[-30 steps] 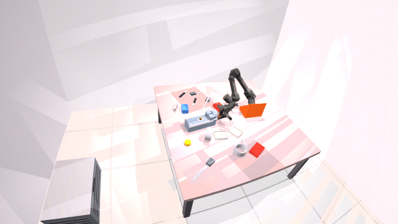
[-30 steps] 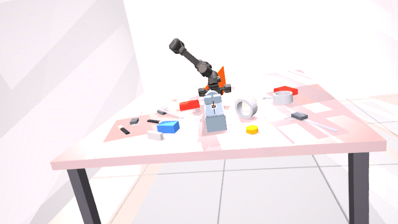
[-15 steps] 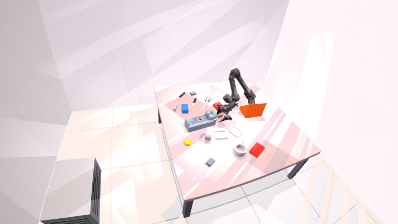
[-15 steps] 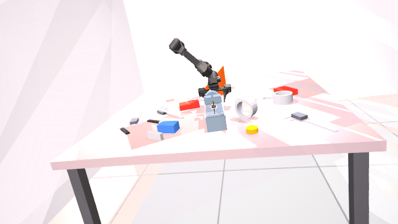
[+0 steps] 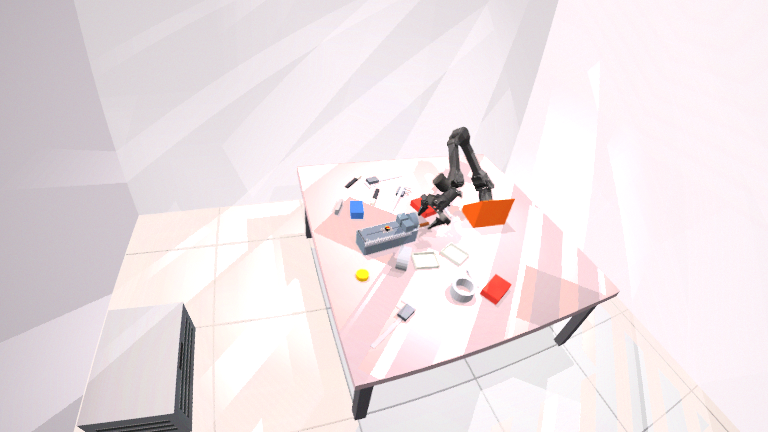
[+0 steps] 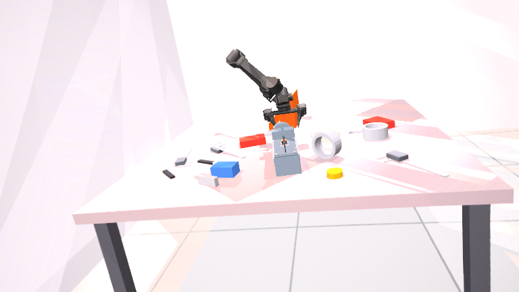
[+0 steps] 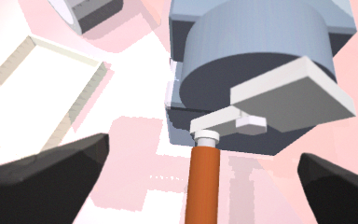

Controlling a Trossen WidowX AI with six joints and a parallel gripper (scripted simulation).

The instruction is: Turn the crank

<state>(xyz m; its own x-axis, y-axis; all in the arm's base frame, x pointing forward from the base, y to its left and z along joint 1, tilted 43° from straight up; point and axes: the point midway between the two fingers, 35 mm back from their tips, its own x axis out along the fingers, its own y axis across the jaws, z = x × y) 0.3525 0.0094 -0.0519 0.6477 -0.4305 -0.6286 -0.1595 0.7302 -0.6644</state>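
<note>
Now: gripper tip 2 cm past the orange handle, 2 cm above it and 1 cm to the left of it. Round my gripper tip: red pointer: 16 cm ahead; yellow disc: 32 cm ahead, 17 cm to the left, 8 cm below; blue block: 24 cm ahead, 22 cm to the right, 7 cm below.
</note>
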